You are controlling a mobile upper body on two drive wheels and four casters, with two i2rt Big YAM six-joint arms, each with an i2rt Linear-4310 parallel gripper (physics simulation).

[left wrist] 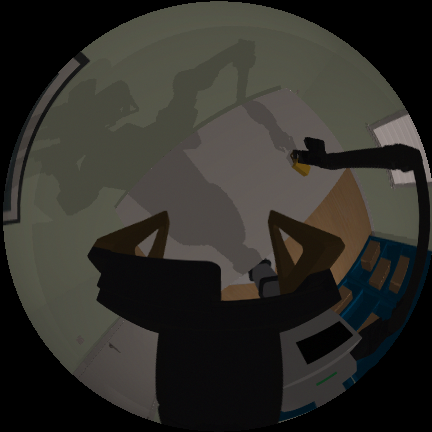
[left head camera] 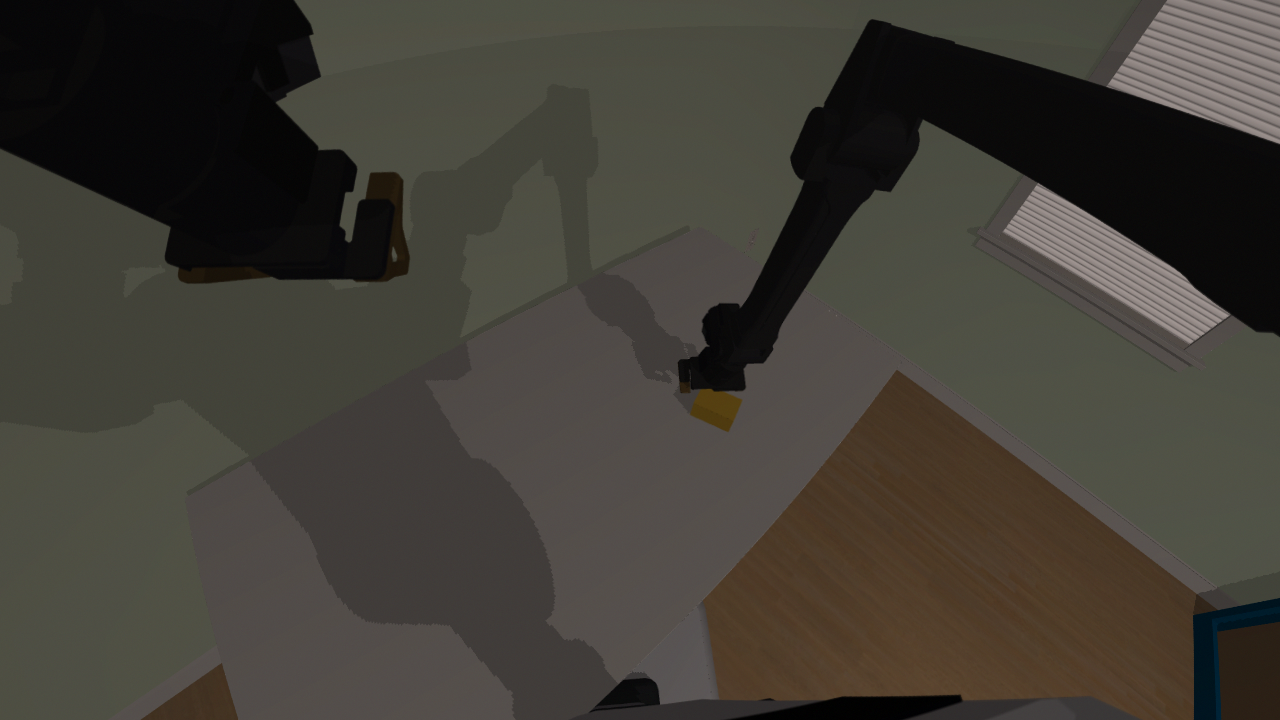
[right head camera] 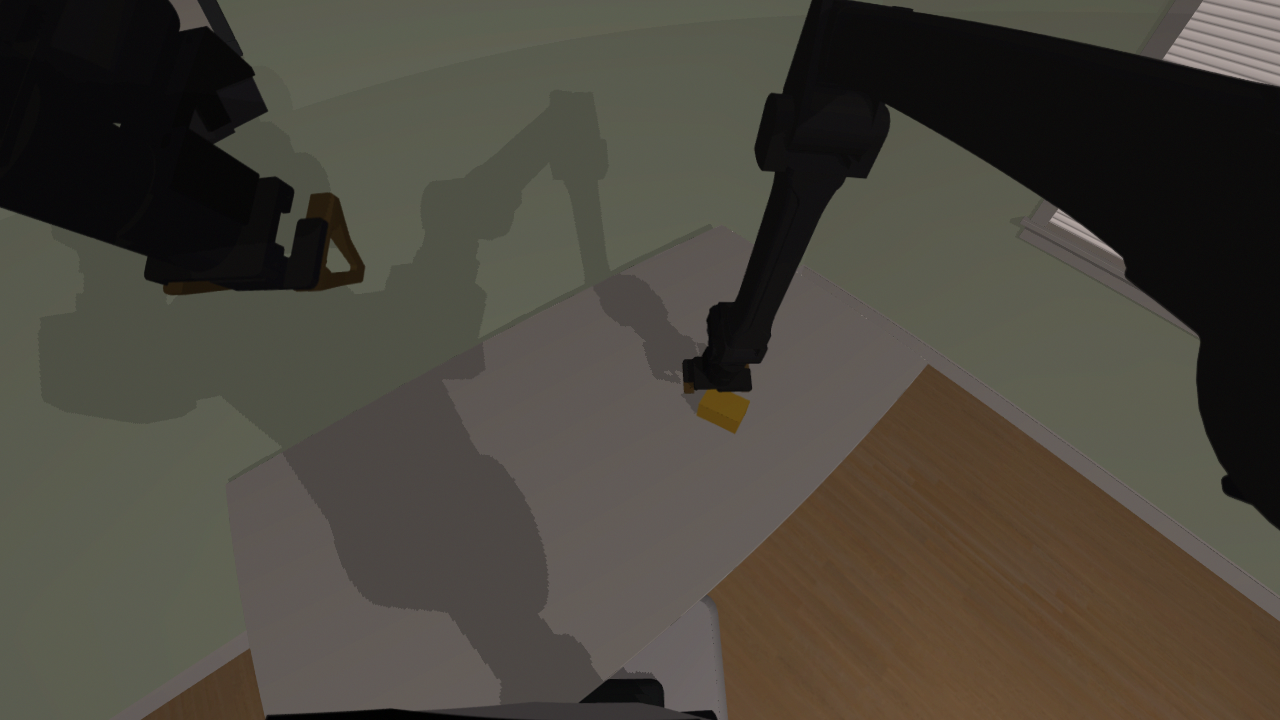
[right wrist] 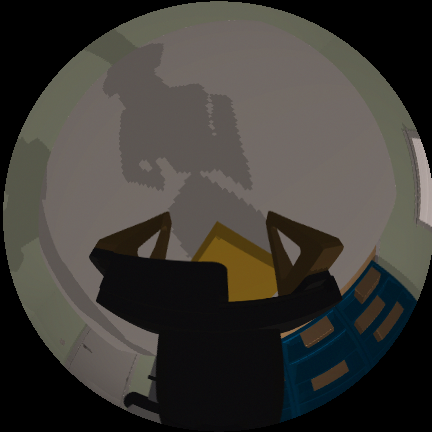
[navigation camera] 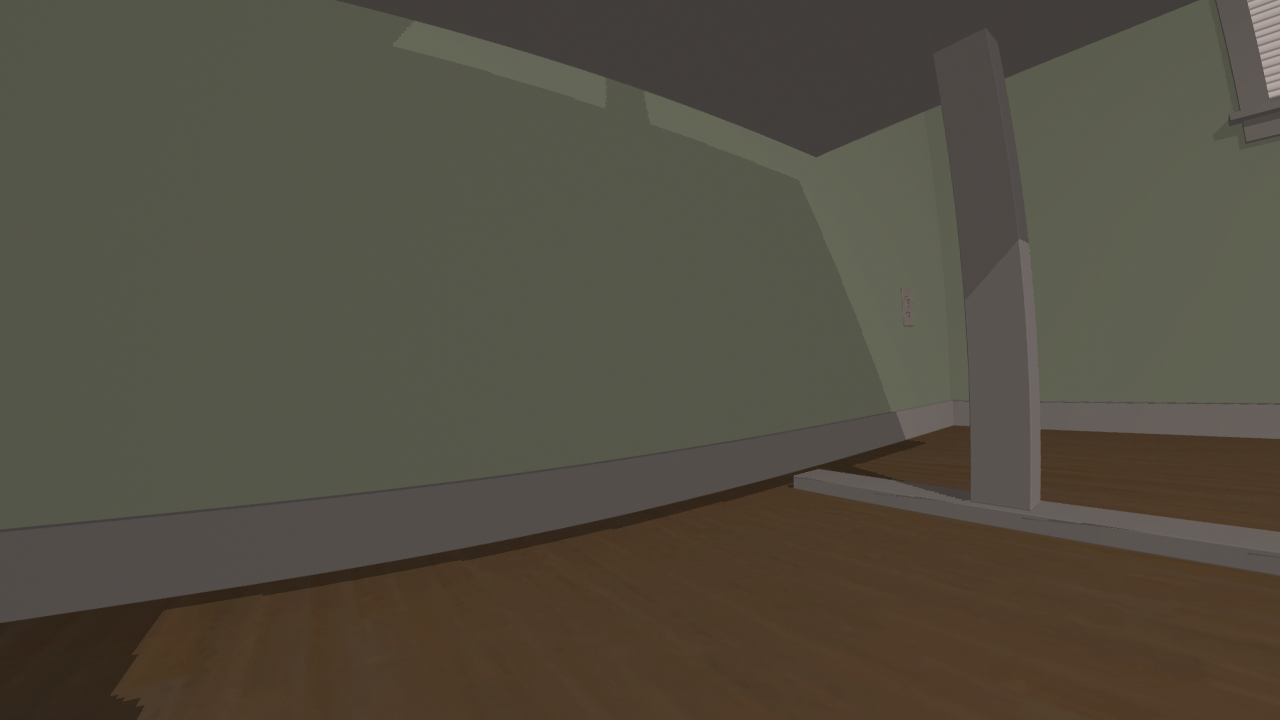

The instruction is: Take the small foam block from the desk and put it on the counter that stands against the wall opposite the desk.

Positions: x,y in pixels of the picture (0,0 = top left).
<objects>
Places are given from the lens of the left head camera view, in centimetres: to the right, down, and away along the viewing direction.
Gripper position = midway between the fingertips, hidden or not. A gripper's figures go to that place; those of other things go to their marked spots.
my left gripper [left head camera: 346,265]: -22, -7, 29
my right gripper [left head camera: 702,384]: 14, 5, 94
</objects>
